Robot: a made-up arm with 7 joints. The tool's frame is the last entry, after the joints. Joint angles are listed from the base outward. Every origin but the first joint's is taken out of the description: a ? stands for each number. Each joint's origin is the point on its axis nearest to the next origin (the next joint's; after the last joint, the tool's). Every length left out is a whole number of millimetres.
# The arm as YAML. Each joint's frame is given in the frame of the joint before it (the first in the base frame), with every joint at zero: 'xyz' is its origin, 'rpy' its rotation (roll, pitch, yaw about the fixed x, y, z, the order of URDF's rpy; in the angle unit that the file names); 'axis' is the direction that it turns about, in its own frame. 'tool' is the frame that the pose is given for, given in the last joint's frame.
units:
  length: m
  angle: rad
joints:
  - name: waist
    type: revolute
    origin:
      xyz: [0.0, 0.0, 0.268]
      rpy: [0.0, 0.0, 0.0]
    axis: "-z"
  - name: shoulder
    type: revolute
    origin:
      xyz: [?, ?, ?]
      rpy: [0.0, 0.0, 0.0]
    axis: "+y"
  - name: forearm
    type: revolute
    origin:
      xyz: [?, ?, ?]
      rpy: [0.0, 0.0, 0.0]
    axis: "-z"
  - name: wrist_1
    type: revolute
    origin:
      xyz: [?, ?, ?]
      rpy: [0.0, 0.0, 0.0]
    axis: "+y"
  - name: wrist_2
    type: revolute
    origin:
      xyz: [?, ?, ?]
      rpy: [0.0, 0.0, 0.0]
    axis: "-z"
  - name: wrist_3
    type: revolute
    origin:
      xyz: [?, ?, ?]
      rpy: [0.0, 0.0, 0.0]
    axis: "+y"
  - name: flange
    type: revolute
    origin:
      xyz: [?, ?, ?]
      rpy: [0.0, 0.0, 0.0]
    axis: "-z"
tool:
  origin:
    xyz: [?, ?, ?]
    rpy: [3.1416, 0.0, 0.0]
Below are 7 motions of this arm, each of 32 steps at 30 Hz.
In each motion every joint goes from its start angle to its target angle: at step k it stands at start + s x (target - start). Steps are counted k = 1, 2, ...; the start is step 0. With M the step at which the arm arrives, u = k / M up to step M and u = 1 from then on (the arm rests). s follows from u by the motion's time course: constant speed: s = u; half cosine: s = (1 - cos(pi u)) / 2; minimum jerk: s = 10 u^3 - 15 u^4 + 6 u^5.
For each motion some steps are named. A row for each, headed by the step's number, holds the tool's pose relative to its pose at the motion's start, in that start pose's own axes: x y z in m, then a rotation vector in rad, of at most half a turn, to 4 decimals.
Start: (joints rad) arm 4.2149 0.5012 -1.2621 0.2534 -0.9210 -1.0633 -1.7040
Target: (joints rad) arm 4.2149 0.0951 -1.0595 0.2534 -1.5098 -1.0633 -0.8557
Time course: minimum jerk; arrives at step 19
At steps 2, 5, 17, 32:
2: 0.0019 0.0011 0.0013 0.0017 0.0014 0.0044
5: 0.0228 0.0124 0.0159 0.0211 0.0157 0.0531
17: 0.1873 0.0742 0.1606 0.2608 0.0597 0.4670
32: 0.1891 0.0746 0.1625 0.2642 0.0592 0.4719

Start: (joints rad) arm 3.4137 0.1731 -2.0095 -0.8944 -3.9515 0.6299 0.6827
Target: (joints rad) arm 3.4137 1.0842 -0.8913 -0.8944 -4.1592 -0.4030 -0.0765
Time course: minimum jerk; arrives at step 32
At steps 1, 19, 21, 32:
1: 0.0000 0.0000 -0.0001 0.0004 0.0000 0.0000
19: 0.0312 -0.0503 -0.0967 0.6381 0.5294 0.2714
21: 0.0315 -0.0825 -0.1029 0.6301 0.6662 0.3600
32: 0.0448 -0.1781 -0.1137 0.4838 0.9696 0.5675

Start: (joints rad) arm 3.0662 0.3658 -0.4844 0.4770 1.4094 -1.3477 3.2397
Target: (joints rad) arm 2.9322 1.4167 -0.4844 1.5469 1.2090 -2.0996 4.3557
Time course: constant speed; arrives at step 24
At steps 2, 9, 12, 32:
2: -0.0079 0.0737 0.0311 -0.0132 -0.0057 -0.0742
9: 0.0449 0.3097 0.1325 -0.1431 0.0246 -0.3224
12: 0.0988 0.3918 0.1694 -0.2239 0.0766 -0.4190
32: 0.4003 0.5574 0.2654 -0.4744 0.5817 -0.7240

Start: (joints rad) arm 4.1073 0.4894 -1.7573 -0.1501 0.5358 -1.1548 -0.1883
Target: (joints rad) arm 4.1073 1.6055 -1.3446 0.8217 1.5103 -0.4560 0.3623
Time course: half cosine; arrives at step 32
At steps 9, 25, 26, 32:
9: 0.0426 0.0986 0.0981 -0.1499 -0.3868 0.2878
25: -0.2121 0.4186 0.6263 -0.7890 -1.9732 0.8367
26: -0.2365 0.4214 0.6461 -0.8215 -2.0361 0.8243
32: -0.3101 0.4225 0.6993 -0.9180 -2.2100 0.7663

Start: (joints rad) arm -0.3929 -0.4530 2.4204 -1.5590 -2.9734 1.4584 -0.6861
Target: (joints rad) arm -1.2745 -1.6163 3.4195 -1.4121 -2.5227 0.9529 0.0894
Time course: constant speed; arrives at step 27
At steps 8, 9, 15, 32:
8: 0.0564 0.0902 0.1269 -0.1028 0.5685 0.0887
9: 0.0659 0.1078 0.1405 -0.1150 0.6366 0.0906
15: 0.1285 0.2420 0.1949 -0.1791 1.0152 0.0455
32: 0.2300 0.5788 0.0733 -0.2539 1.4792 -0.3311

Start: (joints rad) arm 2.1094 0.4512 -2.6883 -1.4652 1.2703 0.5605 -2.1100
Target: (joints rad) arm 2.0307 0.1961 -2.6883 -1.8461 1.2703 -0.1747 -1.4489
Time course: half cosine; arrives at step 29
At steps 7, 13, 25, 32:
7: -0.0012 -0.0076 0.0132 -0.0919 -0.0357 0.0700
13: -0.0064 -0.0241 0.0438 -0.2914 -0.0748 0.2163
25: -0.0261 -0.0560 0.1134 -0.6852 -0.0180 0.4955
32: -0.0284 -0.0586 0.1201 -0.7189 -0.0050 0.5194

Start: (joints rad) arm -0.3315 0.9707 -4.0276 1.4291 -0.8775 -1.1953 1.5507
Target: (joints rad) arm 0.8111 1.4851 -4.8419 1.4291 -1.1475 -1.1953 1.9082
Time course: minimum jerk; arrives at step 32
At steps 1, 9, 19, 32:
1: -0.0001 -0.0001 0.0001 -0.0001 0.0002 0.0002
9: -0.0267 -0.0569 0.0558 -0.0781 0.0794 0.1053
19: 0.0523 -0.2842 0.3362 -0.4938 0.3018 0.6111
32: 0.2345 -0.3405 0.5246 -0.8189 0.3444 0.9991

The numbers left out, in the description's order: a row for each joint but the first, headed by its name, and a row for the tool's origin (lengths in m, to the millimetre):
shoulder: 0.0 -0.011 0.0
forearm: 0.0 0.0 0.392
wrist_1: 0.0 -0.01 0.0
wrist_2: 0.0 0.0 0.295
wrist_3: 0.0 0.0 0.0
flange: 0.0 0.0 0.106
tool: 0.0 0.0 0.0

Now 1 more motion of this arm.
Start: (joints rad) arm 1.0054 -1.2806 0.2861 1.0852 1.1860 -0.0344 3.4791
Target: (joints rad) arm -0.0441 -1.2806 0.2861 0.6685 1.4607 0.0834 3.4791
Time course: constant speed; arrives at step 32
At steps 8, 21, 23, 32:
8: -0.1209 0.0161 -0.0155 -0.0270 0.0874 -0.1759
21: -0.3168 0.1142 -0.0165 -0.0408 0.2811 -0.4502
23: -0.3445 0.1372 -0.0134 -0.0384 0.3159 -0.4907
32: -0.4526 0.2645 0.0126 -0.0088 0.4865 -0.6665

